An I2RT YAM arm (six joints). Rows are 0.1 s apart.
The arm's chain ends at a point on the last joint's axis. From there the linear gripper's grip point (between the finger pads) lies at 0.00 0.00 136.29 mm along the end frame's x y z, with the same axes.
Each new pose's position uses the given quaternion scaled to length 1; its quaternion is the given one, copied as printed.
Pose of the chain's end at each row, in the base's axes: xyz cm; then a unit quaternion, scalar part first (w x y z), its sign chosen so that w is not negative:
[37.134 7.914 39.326 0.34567 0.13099 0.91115 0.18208]
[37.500 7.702 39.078 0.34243 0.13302 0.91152 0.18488]
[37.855 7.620 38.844 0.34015 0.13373 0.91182 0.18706]
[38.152 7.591 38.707 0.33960 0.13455 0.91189 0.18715]
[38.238 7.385 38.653 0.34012 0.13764 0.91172 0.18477]
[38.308 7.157 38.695 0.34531 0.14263 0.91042 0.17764]
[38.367 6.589 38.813 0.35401 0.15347 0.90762 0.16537]
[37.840 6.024 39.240 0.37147 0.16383 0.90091 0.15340]
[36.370 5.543 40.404 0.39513 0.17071 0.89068 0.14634]
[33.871 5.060 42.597 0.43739 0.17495 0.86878 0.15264]
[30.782 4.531 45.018 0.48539 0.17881 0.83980 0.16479]
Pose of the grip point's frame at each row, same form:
[46.369 11.202 29.858 0.34567 0.13099 0.91115 0.18208]
[46.678 11.054 29.577 0.34243 0.13302 0.91152 0.18488]
[46.991 11.029 29.323 0.34015 0.13373 0.91182 0.18706]
[47.280 10.997 29.176 0.33960 0.13455 0.91189 0.18715]
[47.384 10.701 29.108 0.34012 0.13764 0.91172 0.18477]
[47.568 10.223 29.176 0.34531 0.14263 0.91042 0.17764]
[47.817 9.199 29.345 0.35401 0.15347 0.90762 0.16537]
[47.647 8.132 30.014 0.37147 0.16383 0.90091 0.15340]
[46.644 7.257 31.614 0.39513 0.17071 0.89068 0.14634]
[44.957 6.589 34.818 0.43739 0.17495 0.86878 0.15264]
[42.696 5.937 38.551 0.48539 0.17881 0.83980 0.16479]

